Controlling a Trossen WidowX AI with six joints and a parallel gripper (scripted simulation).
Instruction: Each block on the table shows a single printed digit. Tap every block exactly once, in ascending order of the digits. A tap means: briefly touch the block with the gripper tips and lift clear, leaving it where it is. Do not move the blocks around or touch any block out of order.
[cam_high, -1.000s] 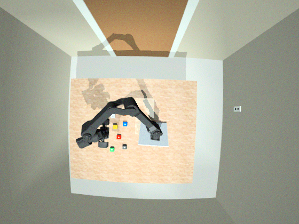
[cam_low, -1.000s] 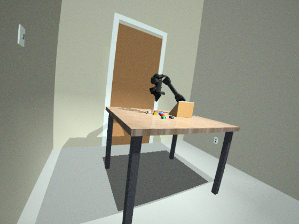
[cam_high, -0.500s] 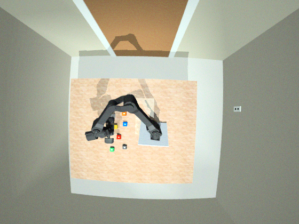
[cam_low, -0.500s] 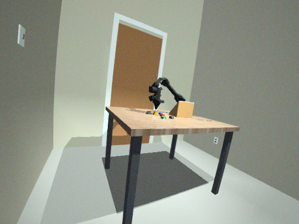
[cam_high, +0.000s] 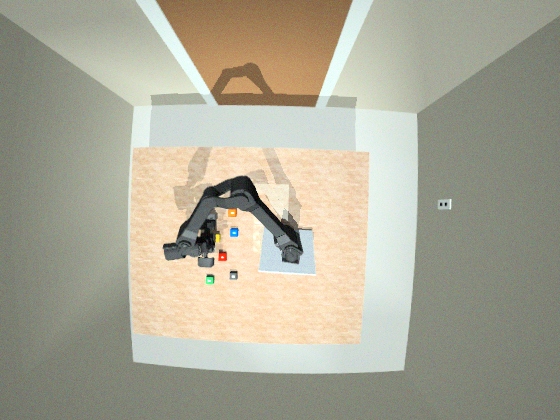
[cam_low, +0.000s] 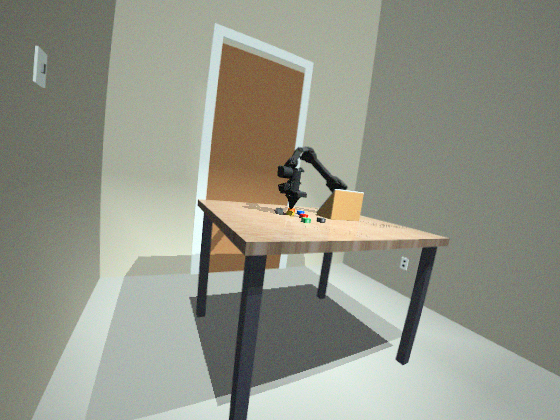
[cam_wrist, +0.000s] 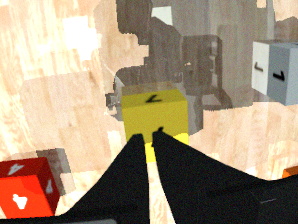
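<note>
My gripper tip is 1 cm to the left of the yellow block and 2 cm above it. From my gripper tip the other things lie so: blue block: 8 cm behind, 4 cm to the right, 2 cm below; then red block: 4 cm behind, 7 cm to the left, 2 cm below; then white block: 3 cm ahead, 9 cm to the right, 2 cm below.
</note>
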